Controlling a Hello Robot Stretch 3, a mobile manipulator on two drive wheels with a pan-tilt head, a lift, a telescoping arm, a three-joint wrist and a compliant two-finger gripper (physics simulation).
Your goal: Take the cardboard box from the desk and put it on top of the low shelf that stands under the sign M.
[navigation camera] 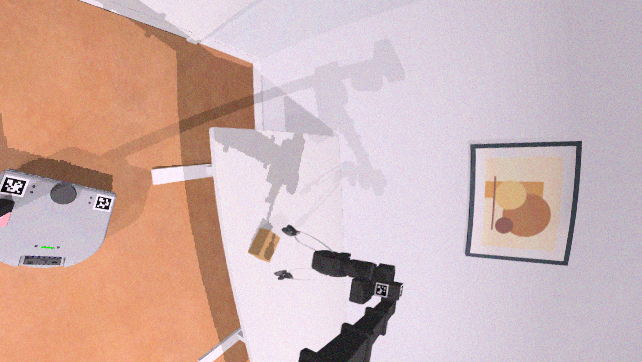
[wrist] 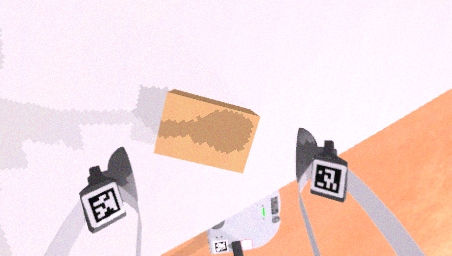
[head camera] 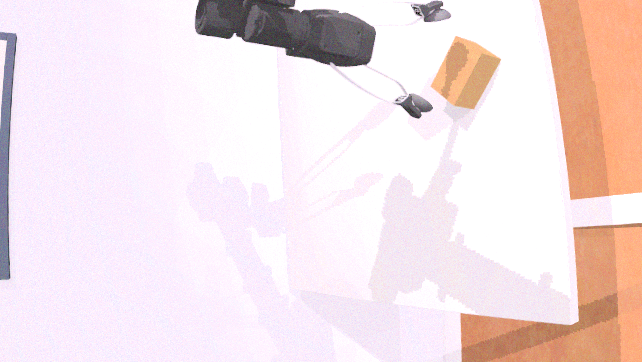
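Where they show: gripper, between the fingertips: (navigation camera: 279, 250) (head camera: 437, 62); robot's base, origin of its link: (navigation camera: 63, 193).
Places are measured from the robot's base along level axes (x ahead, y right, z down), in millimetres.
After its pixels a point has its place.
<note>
The orange-brown cardboard box (head camera: 465, 72) @(x -15, y 483, z -771 mm) (navigation camera: 264, 244) @(x -10, y 478, z -770 mm) (wrist: 207, 131) rests on the white desk (head camera: 525, 150) @(x 77, y 385, z -721 mm) (navigation camera: 235, 190) @(x 135, y 366, z -720 mm) (wrist: 325, 60), near its long edge beside the floor. My gripper (head camera: 426, 59) @(x -20, y 499, z -817 mm) (navigation camera: 287, 252) @(x -20, y 499, z -817 mm) (wrist: 214, 156) @(x -20, y 499, z -817 mm) is open and empty, with its fingers wide apart. It is above the desk, on the wall side of the box, with its tips pointing towards the box. In the wrist view the box shows between and a little beyond the two fingers, nearer the left one. Neither the low shelf nor the sign M shows in these views.
A framed picture (navigation camera: 525, 215) @(x 226, y 1113, z -1641 mm) hangs on the wall behind the desk. My round-edged base (navigation camera: 65, 225) @(x -106, y 33, z -160 mm) (wrist: 257, 220) stands on the orange floor off the desk's long edge. A white desk leg (head camera: 605, 210) (navigation camera: 180, 174) sticks out towards the base.
</note>
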